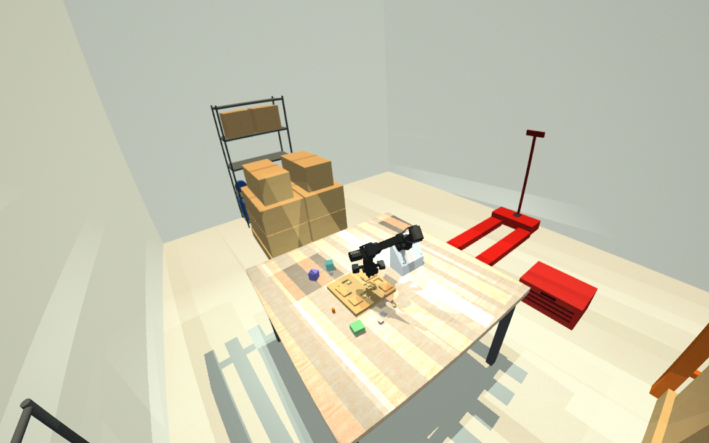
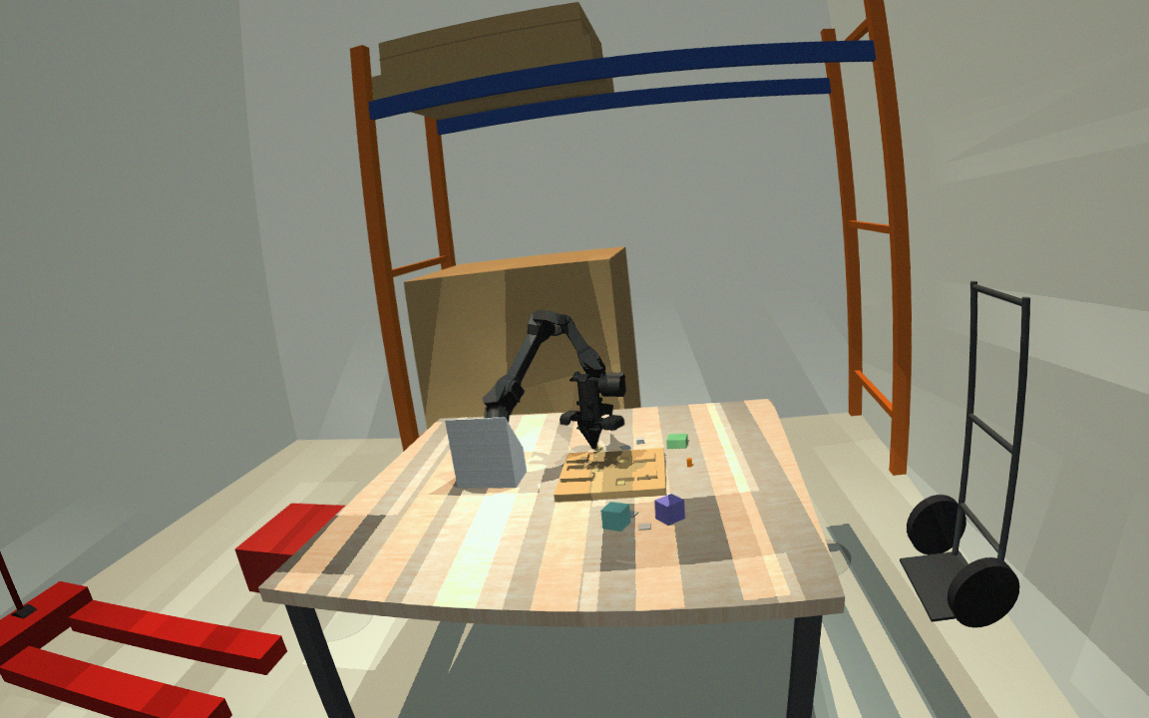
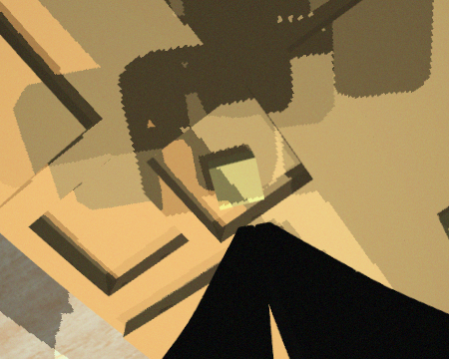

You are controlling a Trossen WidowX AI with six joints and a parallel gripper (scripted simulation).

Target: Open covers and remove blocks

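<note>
Now: gripper tip 40 mm short of the wooden puzzle board and 60 mm above it. Round my gripper tip: tiny orange piece: 270 mm ahead, 30 mm to the left, 70 mm below; small grey piece: 110 mm ahead, 240 mm to the left, 70 mm below; green block: 230 mm ahead, 200 mm to the left, 70 mm below.
</note>
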